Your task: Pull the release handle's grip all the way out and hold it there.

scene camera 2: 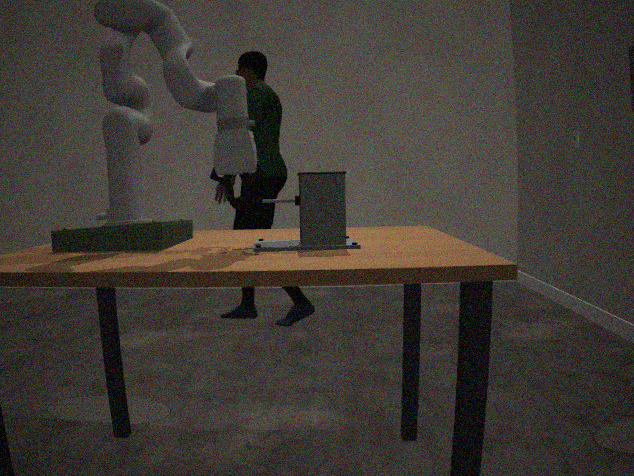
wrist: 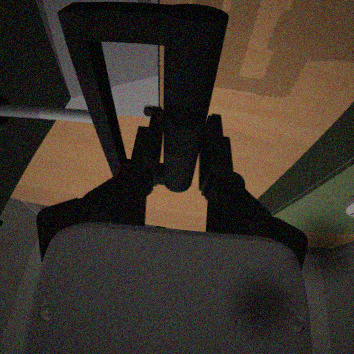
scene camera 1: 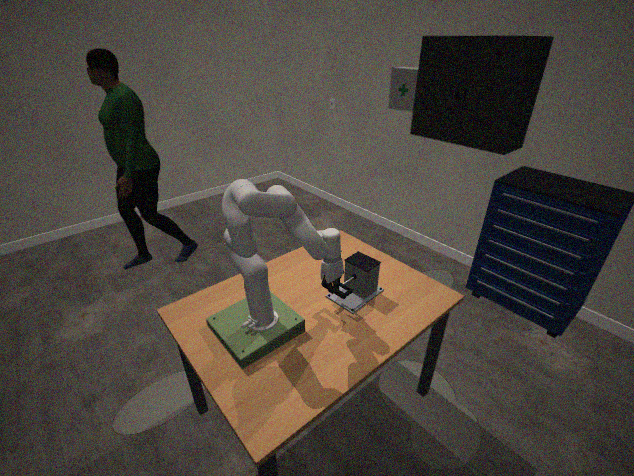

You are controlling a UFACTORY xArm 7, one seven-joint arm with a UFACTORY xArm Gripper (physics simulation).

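The release handle [wrist: 140, 23] is a black rectangular loop; in scene camera 1 the handle [scene camera 1: 344, 293] is small and dark. A thin metal rod [scene camera 1: 349, 281] [scene camera 2: 280, 200] [wrist: 45, 113] joins it to the grey box [scene camera 1: 367, 279] [scene camera 2: 322, 210], with a visible length of rod between them. The box stands upright on a light base plate [scene camera 1: 353, 306] [scene camera 2: 276, 245]. My gripper [wrist: 183, 126] is shut on the handle's thick grip bar, with one finger on each side. In scene camera 2 the fingers and handle blend into the dark trousers behind them.
The wooden table [scene camera 1: 409, 286] [scene camera 2: 409, 251] carries the box and the green block [scene camera 1: 240, 333] [scene camera 2: 107, 238] under the arm's base. A person [scene camera 1: 125, 128] [scene camera 2: 266, 122] is in the room beyond the table. A blue drawer cabinet [scene camera 1: 542, 251] stands to the right.
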